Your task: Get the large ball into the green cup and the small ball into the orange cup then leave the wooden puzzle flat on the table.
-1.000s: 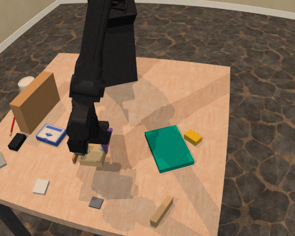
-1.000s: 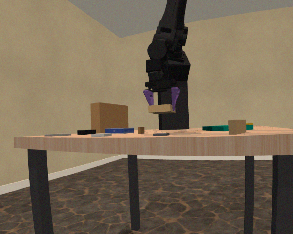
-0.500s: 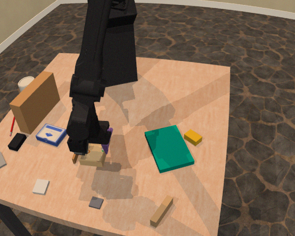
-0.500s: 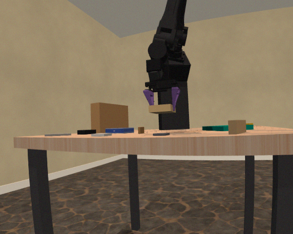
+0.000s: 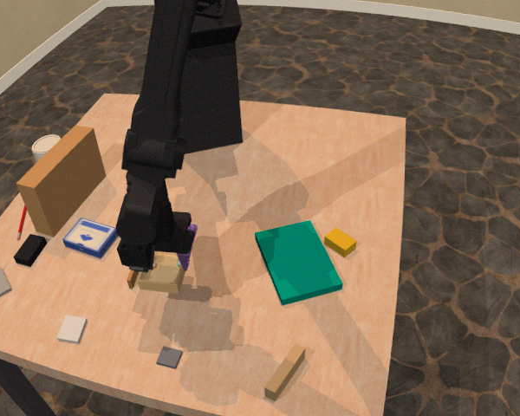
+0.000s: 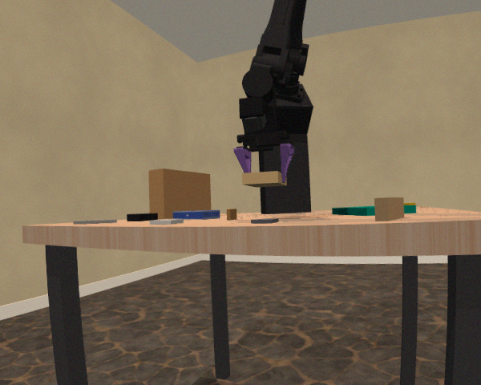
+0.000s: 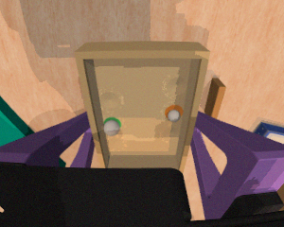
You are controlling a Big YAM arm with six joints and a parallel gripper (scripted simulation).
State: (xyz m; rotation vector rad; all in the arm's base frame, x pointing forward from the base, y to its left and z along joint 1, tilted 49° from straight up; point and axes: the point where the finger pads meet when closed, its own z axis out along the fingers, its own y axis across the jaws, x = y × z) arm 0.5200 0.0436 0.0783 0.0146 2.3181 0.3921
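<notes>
The wooden puzzle is 10 mm below my hand. Round my hand: grey tile (130 mm ahead, 50 mm to the left, 80 mm below); green book (130 mm behind, 200 mm to the left, 70 mm below); white tile (140 mm ahead, 150 mm to the right, 80 mm below).
</notes>
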